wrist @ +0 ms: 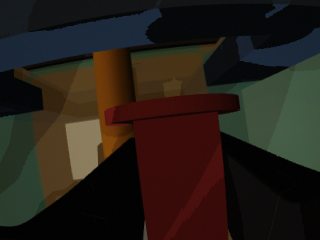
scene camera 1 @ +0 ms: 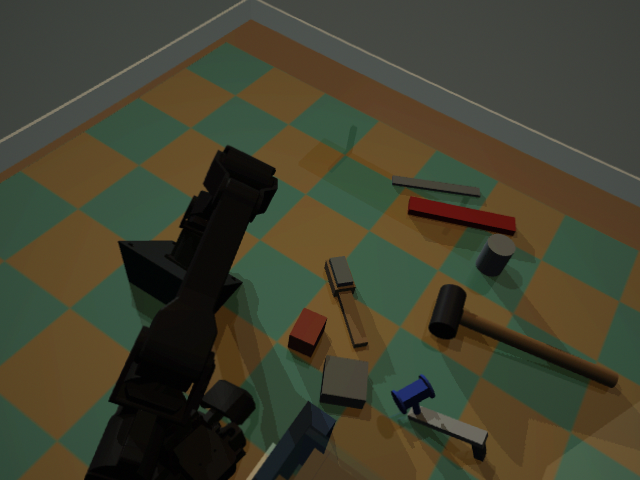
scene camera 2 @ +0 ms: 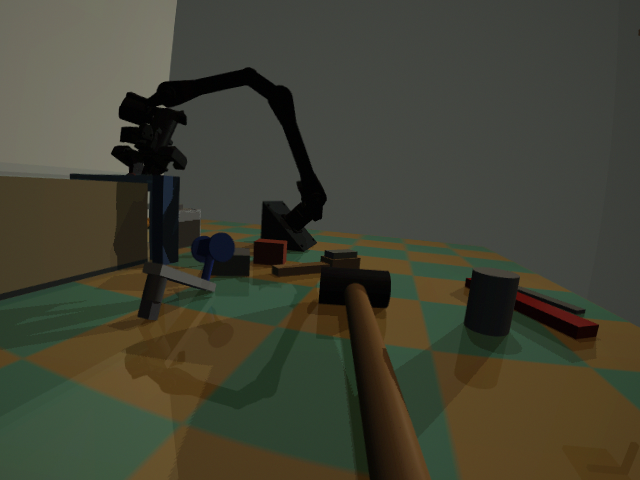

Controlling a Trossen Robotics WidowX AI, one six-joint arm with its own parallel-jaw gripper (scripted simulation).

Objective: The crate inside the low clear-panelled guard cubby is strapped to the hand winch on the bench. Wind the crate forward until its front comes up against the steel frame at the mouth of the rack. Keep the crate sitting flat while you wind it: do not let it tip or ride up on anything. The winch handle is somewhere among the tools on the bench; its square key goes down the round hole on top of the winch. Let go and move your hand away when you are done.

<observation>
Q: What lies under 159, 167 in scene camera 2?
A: My gripper.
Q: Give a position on a grey block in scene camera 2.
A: At 239, 265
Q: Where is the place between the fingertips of my gripper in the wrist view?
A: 173, 145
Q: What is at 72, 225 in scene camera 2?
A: A clear-panelled cubby.
</observation>
